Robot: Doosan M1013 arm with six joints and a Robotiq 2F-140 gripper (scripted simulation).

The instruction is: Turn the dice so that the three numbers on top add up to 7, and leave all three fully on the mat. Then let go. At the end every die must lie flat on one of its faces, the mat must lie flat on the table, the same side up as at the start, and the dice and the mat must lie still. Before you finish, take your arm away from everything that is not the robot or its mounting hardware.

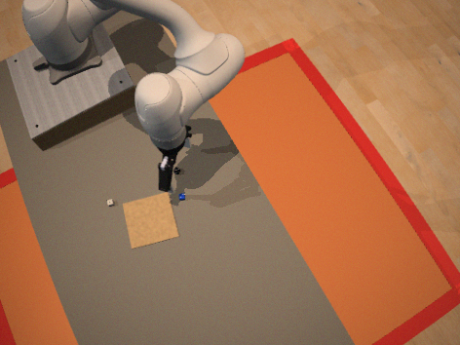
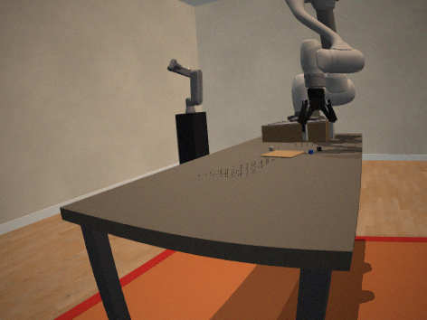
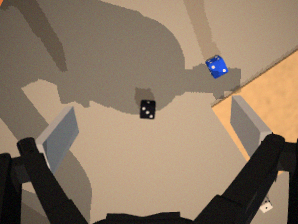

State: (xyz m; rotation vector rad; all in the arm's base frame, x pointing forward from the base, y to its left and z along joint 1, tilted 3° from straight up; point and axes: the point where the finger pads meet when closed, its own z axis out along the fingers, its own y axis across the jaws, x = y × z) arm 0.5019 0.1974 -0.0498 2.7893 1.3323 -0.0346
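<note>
The black die is 1 cm behind my hand, 1 cm to the right of it and 5 cm below it. Also, from my hand: tan mat 10 cm ahead, 13 cm to the right, 6 cm below; then white die 1 cm ahead, 23 cm to the right, 5 cm below; then blue die 7 cm ahead, 2 cm to the right, 5 cm below.
</note>
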